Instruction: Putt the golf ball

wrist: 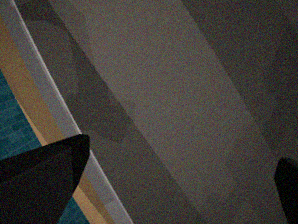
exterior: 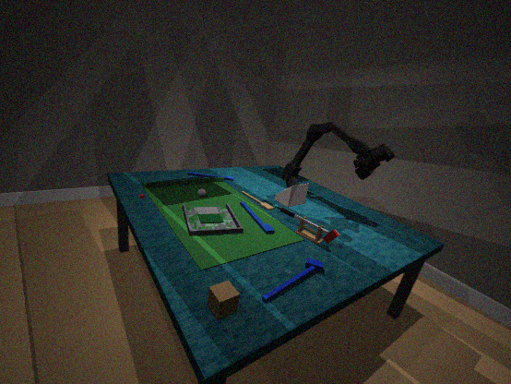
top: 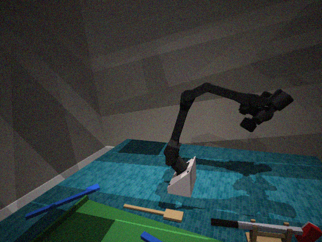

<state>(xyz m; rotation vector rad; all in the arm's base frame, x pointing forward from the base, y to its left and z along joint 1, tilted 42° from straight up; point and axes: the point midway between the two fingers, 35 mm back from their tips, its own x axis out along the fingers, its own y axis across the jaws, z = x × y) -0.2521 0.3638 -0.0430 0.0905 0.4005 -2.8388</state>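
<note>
The red putter is 46 cm ahead of my gripper tip, 2 cm to the left of it and 25 cm below it. Also, from my gripper tip: wooden cube 99 cm ahead, 23 cm to the left, 28 cm below; wooden rack 46 cm ahead, 4 cm to the left, 27 cm below; white golf ball 75 cm ahead, 48 cm to the right, 28 cm below.
</note>
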